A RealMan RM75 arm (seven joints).
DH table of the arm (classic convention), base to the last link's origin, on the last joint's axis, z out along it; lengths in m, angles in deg. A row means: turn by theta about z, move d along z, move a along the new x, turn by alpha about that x. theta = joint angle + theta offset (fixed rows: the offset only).
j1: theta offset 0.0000  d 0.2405  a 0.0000  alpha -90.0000
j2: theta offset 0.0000  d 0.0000  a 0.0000  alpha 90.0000
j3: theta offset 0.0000  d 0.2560  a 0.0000  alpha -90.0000
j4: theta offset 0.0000  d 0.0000  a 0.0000  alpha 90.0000
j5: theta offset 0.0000  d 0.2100  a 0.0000  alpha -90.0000
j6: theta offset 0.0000  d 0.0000  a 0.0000  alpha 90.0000
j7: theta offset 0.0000  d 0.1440  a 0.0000  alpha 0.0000
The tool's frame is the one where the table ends.
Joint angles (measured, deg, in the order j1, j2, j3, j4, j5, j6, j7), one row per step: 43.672, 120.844, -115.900, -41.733, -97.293, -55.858, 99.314; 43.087, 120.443, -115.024, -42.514, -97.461, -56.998, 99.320; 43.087, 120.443, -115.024, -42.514, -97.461, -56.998, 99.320; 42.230, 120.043, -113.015, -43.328, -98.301, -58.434, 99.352; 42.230, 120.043, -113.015, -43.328, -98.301, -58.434, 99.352; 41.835, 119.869, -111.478, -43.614, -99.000, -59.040, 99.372; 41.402, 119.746, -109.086, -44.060, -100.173, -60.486, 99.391; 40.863, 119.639, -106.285, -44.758, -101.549, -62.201, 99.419; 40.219, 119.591, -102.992, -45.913, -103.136, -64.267, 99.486
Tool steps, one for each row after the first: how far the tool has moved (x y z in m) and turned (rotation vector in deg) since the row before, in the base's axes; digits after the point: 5 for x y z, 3 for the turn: 0.00052, 0.00033, 0.00414, -0.270, 0.470, -0.363; 0.00000, 0.00000, 0.00000, 0.000, 0.000, 0.000; 0.00176, 0.00249, 0.00638, 0.219, 0.579, -0.781; 0.00000, 0.00000, 0.00000, 0.000, 0.000, 0.000; 0.00116, 0.00314, 0.00408, 0.567, 0.317, -0.552; 0.00061, 0.00342, 0.00578, 0.306, 0.472, -0.628; 0.00027, 0.00372, 0.00690, 0.369, 0.634, -0.637; -0.00103, 0.00405, 0.00828, 0.453, 0.927, -0.541
